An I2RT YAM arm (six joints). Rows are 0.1 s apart.
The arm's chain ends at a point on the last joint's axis. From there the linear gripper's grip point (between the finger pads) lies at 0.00 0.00 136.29 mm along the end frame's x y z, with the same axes.
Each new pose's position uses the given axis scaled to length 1; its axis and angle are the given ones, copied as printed.
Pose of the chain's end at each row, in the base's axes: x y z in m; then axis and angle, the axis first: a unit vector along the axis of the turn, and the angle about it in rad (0 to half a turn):
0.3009 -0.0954 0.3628 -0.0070 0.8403 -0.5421 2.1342
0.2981 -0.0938 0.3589 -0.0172 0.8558 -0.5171 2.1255
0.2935 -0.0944 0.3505 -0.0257 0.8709 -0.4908 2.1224
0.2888 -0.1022 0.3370 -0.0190 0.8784 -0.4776 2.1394
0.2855 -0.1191 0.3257 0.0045 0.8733 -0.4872 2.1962
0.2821 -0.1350 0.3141 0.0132 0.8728 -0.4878 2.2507
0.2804 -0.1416 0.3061 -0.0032 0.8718 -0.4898 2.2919
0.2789 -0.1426 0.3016 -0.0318 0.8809 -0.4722 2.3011
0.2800 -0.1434 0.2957 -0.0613 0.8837 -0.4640 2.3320
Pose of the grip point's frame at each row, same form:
0.3985 -0.1898 0.3515 -0.0070 0.8403 -0.5421 2.1342
0.3991 -0.1839 0.3427 -0.0172 0.8558 -0.5171 2.1255
0.3972 -0.1802 0.3291 -0.0257 0.8709 -0.4908 2.1224
0.3916 -0.1880 0.3114 -0.0190 0.8784 -0.4776 2.1394
0.3815 -0.2115 0.2972 0.0045 0.8733 -0.4872 2.1962
0.3732 -0.2309 0.2812 0.0132 0.8728 -0.4878 2.2507
0.3700 -0.2379 0.2704 -0.0032 0.8718 -0.4898 2.2919
0.3718 -0.2339 0.2613 -0.0318 0.8809 -0.4722 2.3011
0.3738 -0.2318 0.2513 -0.0613 0.8837 -0.4640 2.3320

